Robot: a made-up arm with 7 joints.
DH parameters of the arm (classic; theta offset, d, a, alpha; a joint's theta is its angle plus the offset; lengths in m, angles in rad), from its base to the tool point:
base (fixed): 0 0.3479 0.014 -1.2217
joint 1: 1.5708 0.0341 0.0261 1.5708
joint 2: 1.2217 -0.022 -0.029 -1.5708
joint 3: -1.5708 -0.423 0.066 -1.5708
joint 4: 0 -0.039 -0.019 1.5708
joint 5: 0 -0.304 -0.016 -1.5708
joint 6: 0 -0.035 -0.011 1.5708
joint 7: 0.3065 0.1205 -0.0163 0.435
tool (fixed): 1.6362 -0.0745 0 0
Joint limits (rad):
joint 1: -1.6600..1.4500
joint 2: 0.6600..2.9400
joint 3: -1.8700..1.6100
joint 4: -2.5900..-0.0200
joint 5: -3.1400..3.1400
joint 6: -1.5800..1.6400
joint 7: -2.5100..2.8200
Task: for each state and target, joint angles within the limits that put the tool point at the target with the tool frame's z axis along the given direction. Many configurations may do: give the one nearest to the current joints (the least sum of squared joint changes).
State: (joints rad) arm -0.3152 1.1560 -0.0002 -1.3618 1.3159 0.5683 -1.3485
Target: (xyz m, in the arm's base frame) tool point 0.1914 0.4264 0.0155 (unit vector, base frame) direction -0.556 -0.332 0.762
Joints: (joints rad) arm 0.3001 1.2037 -0.1738 -1.5849 1.1265 0.8380 -1.1204
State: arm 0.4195 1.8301 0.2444 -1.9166 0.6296 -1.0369 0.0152
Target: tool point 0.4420 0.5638 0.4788 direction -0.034 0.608 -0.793
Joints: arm -0.4391 1.6737 0.0940 -1.3376 0.4622 -1.3866 0.2244
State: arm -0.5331 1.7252 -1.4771 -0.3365 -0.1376 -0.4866 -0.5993
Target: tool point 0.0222 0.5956 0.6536 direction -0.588 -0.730 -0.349
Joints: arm -0.2803 2.5751 -1.2301 -1.1091 0.1624 0.3172 -0.6721
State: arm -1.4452 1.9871 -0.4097 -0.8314 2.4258 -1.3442 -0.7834
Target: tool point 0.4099 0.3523 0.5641 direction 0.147 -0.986 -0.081
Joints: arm -1.0326 1.8990 -0.5312 -1.5638 2.9414 -1.5639 -0.9838
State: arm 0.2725 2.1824 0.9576 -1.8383 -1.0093 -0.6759 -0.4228
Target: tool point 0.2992 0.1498 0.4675 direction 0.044 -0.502 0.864
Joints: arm 0.4964 2.4031 0.4581 -2.3094 -1.7610 -1.1578 -0.8219
